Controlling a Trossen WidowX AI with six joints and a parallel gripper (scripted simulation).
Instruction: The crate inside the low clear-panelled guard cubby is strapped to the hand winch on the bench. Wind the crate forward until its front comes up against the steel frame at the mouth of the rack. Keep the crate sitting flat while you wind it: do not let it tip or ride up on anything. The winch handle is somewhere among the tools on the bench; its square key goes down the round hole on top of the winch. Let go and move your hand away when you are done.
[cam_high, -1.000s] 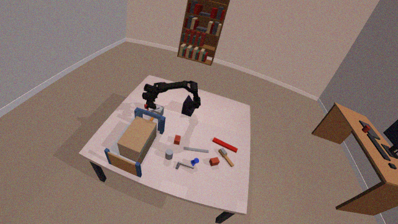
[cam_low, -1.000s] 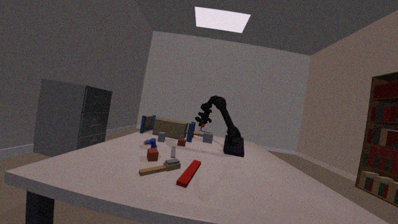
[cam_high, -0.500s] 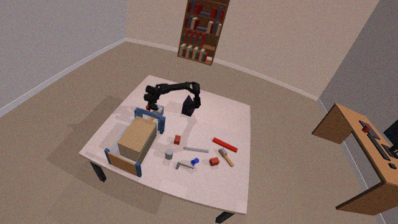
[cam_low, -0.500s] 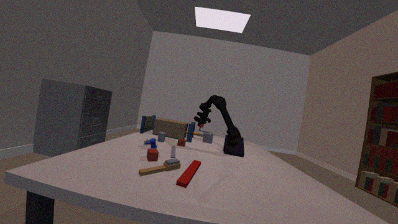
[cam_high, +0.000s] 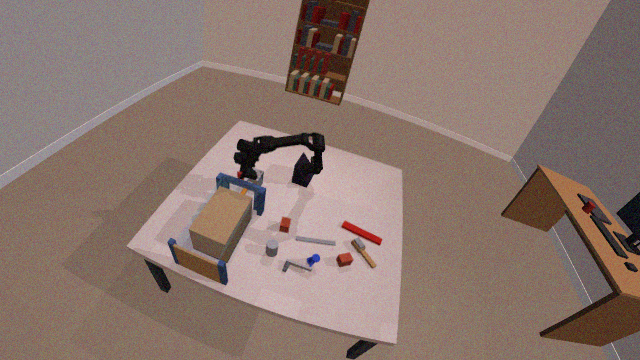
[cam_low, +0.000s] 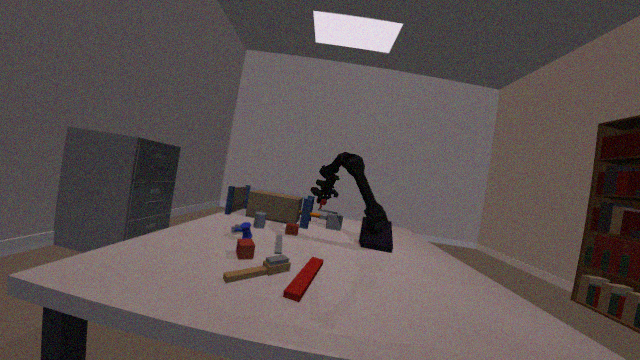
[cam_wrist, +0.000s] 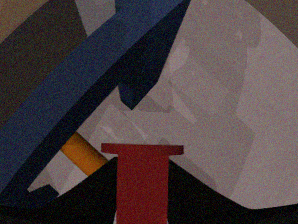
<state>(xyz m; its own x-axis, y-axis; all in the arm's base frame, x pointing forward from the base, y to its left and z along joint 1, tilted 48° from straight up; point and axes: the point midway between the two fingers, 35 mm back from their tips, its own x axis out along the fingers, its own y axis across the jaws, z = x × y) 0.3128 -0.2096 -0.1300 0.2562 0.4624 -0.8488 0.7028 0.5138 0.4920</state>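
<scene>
Now: gripper tip 5 cm past the winch handle, 3 cm above it and 2 cm to the right of it. Round my gripper tip: blue frame: 5 cm ahead, 4 cm to the left, 3 cm below; red knob: 1 cm to the left, 1 cm behind; grey winch: 13 cm behind, 10 cm below, 1 cm to the left.
</scene>
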